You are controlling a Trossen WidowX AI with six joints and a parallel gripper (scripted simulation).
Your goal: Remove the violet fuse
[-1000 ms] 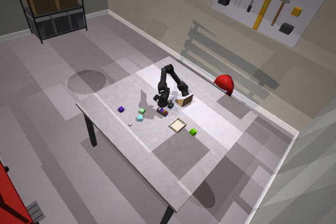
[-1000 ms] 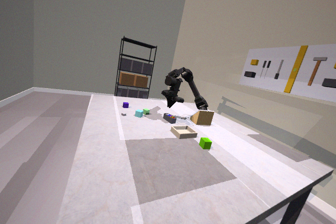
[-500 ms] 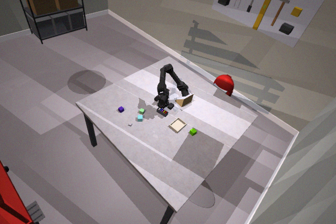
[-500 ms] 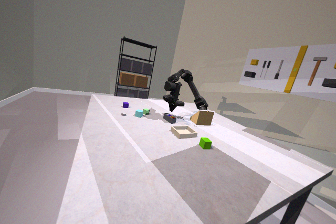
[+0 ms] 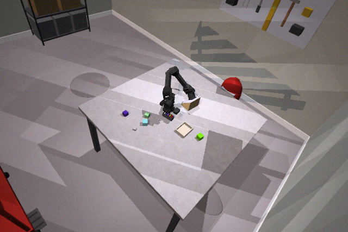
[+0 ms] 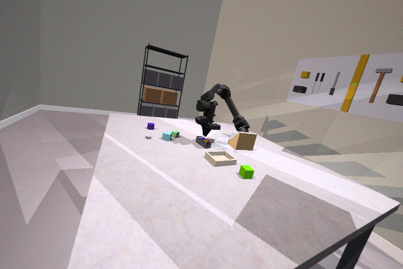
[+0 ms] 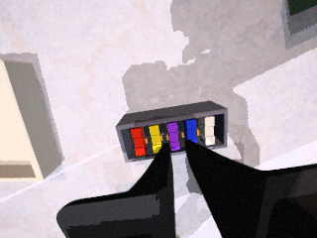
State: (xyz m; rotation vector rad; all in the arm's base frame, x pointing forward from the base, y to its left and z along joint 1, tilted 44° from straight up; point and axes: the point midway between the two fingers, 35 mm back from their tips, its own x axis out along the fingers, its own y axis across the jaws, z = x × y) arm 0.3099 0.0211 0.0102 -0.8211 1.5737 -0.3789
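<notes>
Right now my gripper tip is 30 mm above the violet fuse. The rest, counted from my gripper tip: red fuse 10 mm behind, 30 mm to the left, 30 mm below; blue fuse 20 mm to the right, 30 mm below; yellow fuse 10 mm behind, 20 mm to the left, 30 mm below.
</notes>
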